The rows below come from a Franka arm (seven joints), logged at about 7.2 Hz.
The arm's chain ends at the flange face. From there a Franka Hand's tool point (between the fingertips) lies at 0.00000 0.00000 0.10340 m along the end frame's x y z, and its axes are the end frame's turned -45 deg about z.
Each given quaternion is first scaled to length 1.
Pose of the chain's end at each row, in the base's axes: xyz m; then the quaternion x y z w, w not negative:
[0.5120 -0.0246 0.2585 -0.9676 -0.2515 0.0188 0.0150]
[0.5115 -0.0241 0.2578 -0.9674 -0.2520 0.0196 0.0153]
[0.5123 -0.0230 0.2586 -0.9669 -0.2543 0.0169 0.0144]
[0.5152 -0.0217 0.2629 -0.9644 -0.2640 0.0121 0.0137]
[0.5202 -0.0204 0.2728 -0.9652 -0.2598 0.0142 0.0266]
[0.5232 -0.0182 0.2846 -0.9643 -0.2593 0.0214 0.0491]
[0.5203 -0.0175 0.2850 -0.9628 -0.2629 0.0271 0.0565]
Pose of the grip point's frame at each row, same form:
[0.5075 -0.0226 0.1552 -0.7977 -0.6026 0.0116 0.0211]
[0.5068 -0.0221 0.1545 -0.7973 -0.6030 0.0123 0.0216]
[0.5082 -0.0210 0.1553 -0.7960 -0.6049 0.0101 0.0198]
[0.5120 -0.0196 0.1596 -0.7899 -0.6129 0.0059 0.0173]
[0.5159 -0.0159 0.1696 -0.7923 -0.6094 0.0029 0.0300]
[0.5163 -0.0096 0.1818 -0.7917 -0.6086 0.0010 0.0536]
[0.5118 -0.0077 0.1824 -0.7889 -0.6113 0.0034 0.0626]

